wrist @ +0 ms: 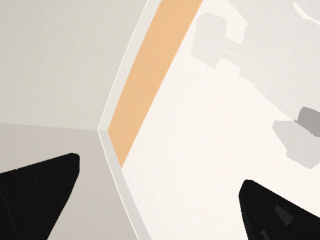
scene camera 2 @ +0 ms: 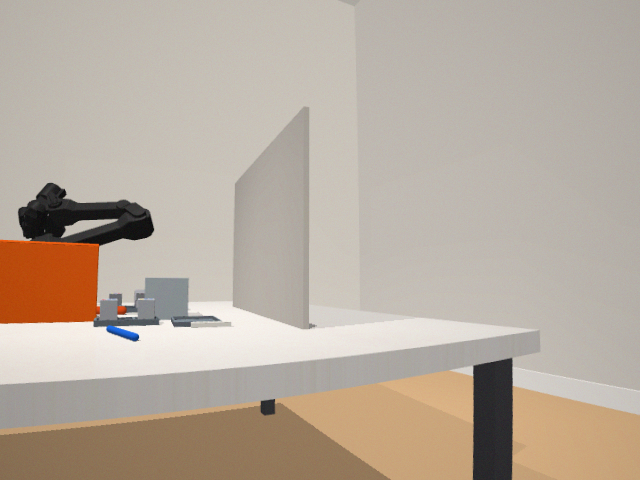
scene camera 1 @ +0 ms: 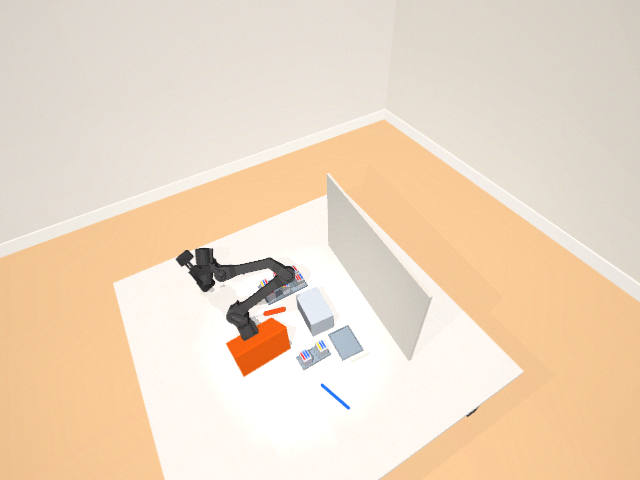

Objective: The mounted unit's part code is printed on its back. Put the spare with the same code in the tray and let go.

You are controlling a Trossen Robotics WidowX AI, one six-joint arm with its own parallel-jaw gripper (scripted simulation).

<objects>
One and the same spot on a grey panel: (scene camera 2: 271,222) is (scene camera 1: 384,286). One and the same spot on a grey box: (scene camera 2: 171,297) is (scene camera 1: 325,324).
</objects>
